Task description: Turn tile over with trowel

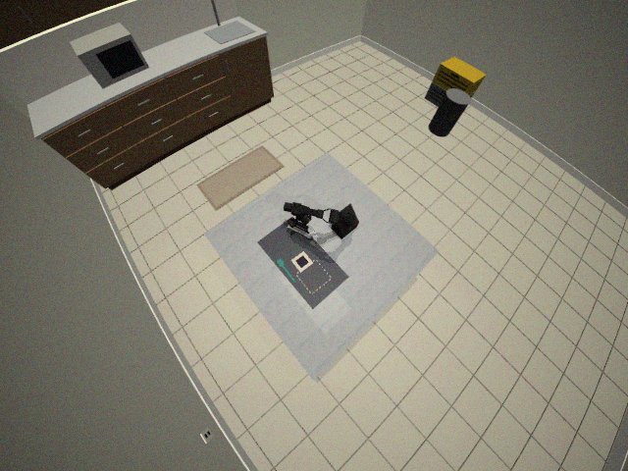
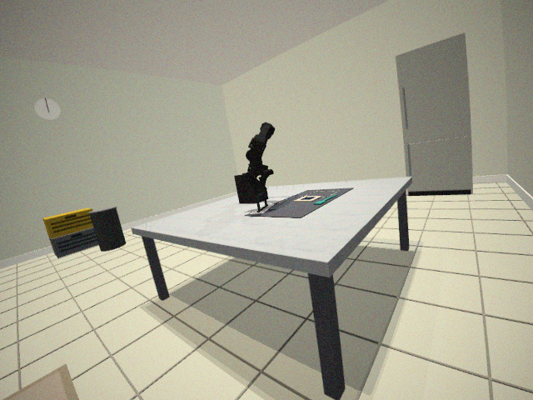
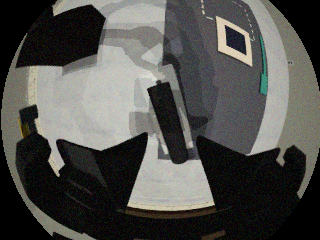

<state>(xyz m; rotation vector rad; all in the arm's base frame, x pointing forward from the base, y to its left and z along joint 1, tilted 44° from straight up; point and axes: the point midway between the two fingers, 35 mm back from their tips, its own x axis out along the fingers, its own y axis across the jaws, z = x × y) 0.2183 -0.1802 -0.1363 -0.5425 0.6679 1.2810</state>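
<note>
Now: the trowel 2 cm to the left of my gripper tip and 7 cm below it. From my gripper tip the other things lie so: teal strip 31 cm ahead, 13 cm to the left, 10 cm below; then tile 19 cm ahead, 19 cm to the left, 10 cm below.
</note>
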